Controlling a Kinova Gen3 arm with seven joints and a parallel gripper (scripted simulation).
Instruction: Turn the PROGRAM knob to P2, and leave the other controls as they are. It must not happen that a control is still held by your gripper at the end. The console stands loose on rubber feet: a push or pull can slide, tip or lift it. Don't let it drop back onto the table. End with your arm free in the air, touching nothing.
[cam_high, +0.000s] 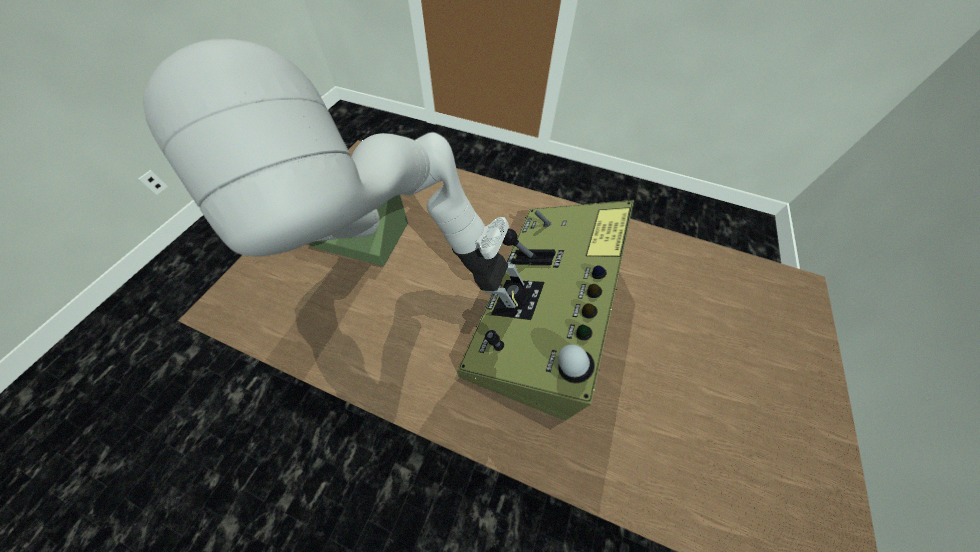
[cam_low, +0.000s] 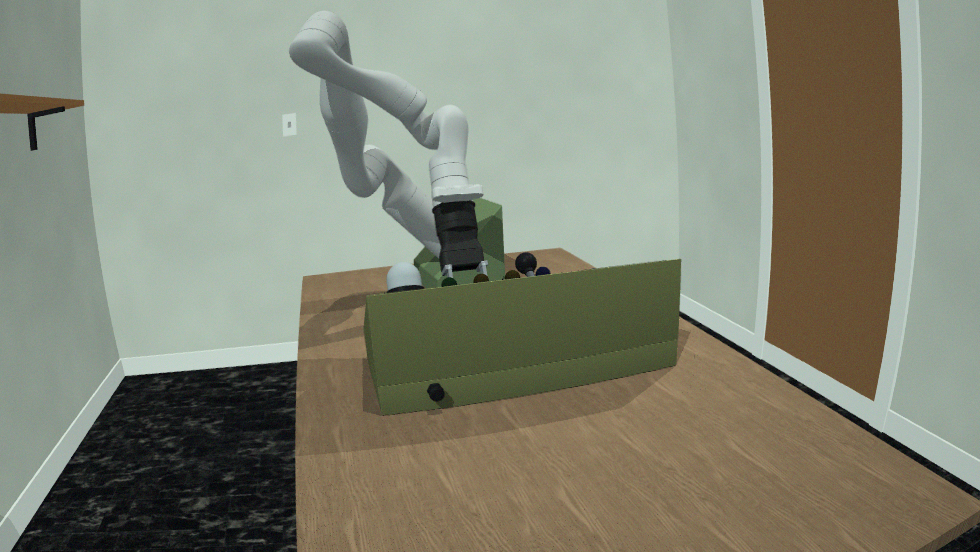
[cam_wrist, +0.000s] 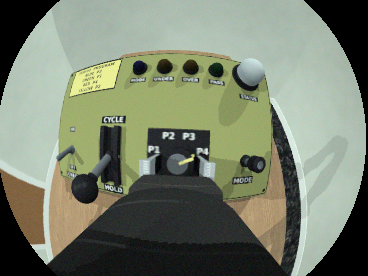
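My hand is 1 cm to the left of the program knob, 1 cm short of it and 1 cm above it. From my hand the other things lie so: black ball-topped lever: 12 cm to the left; then olive console: 5 cm to the left, 5 cm ahead, 3 cm below; then black toggle switch: 12 cm to the right, 2 cm behind.
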